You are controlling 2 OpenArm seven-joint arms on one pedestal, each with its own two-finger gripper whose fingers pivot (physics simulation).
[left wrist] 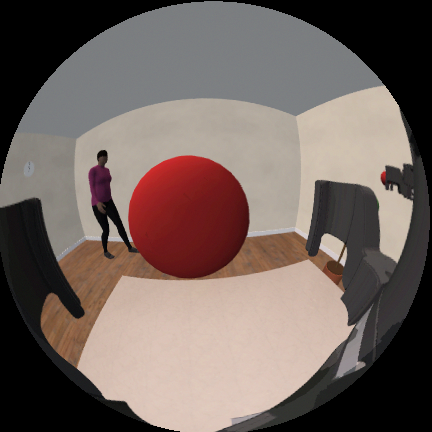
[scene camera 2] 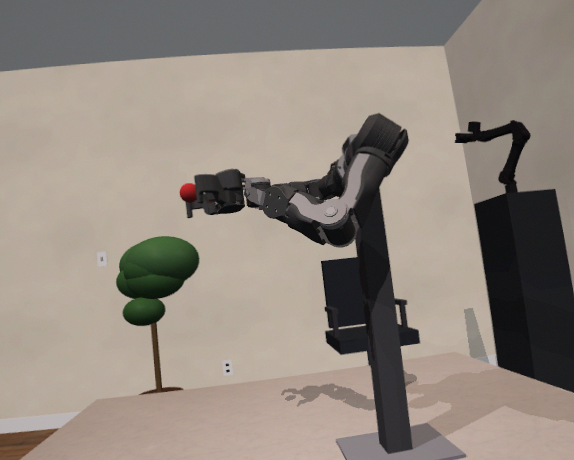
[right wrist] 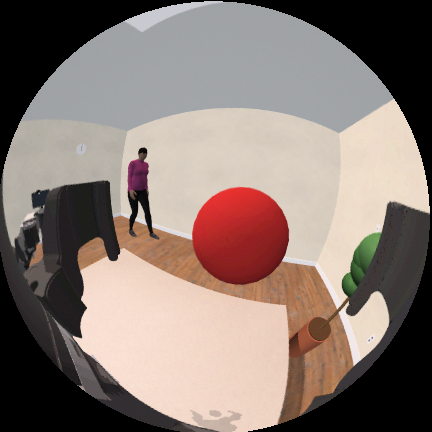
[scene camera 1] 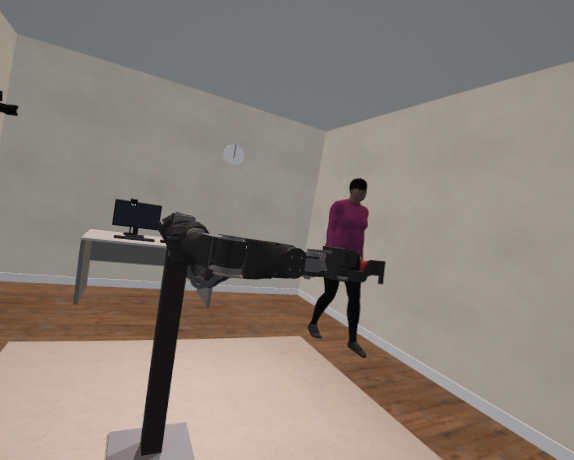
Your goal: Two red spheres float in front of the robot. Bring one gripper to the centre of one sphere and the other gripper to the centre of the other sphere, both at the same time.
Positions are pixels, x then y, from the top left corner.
Scene:
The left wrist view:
red sphere: 188, 216
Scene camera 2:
left gripper: 190, 198
pedestal: 392, 414
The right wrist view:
red sphere: 240, 235
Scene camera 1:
right gripper: 362, 268

